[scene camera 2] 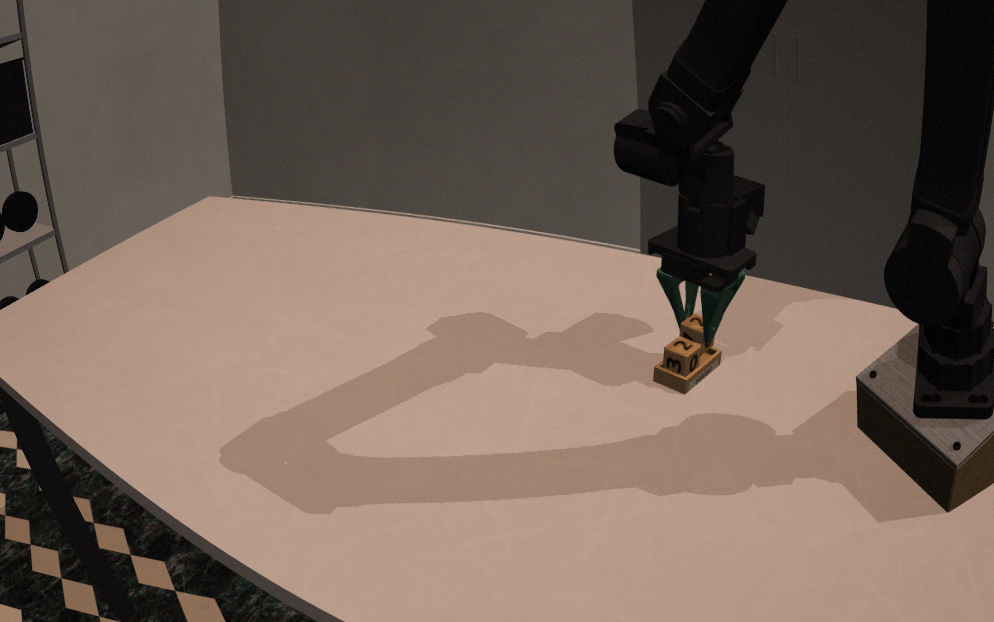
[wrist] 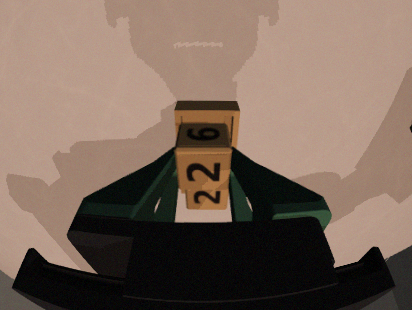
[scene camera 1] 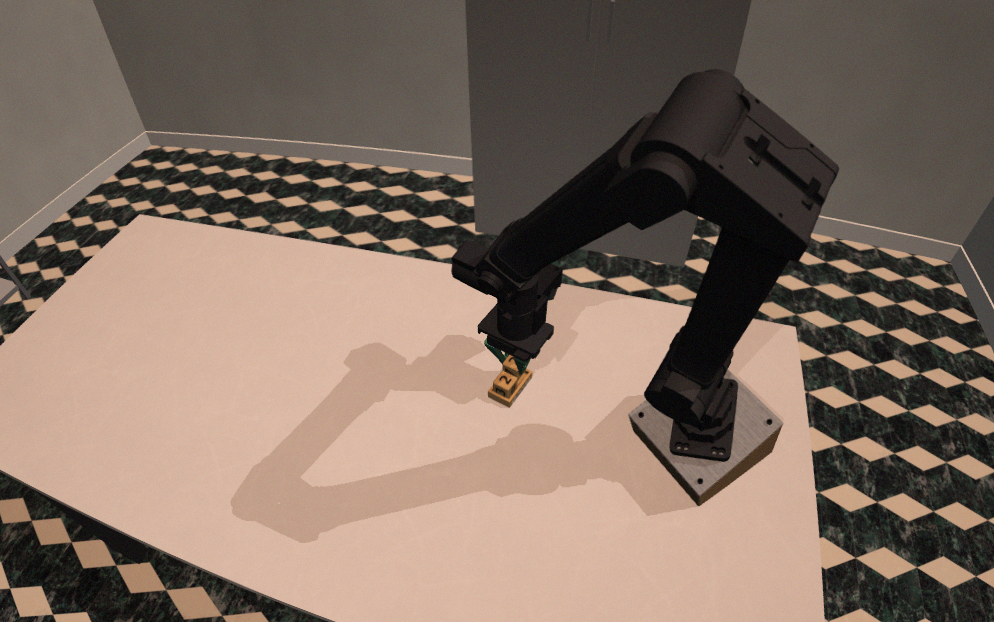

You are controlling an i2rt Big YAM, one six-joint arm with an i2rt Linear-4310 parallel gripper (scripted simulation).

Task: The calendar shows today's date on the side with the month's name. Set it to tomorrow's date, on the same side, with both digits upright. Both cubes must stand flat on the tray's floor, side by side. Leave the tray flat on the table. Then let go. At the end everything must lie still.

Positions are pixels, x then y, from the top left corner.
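Labels:
My gripper shows in scene camera 1, in scene camera 2 and in the wrist view [203, 155]. For my gripper, [scene camera 2: 713, 287] and [scene camera 1: 522, 359] are the same spot.

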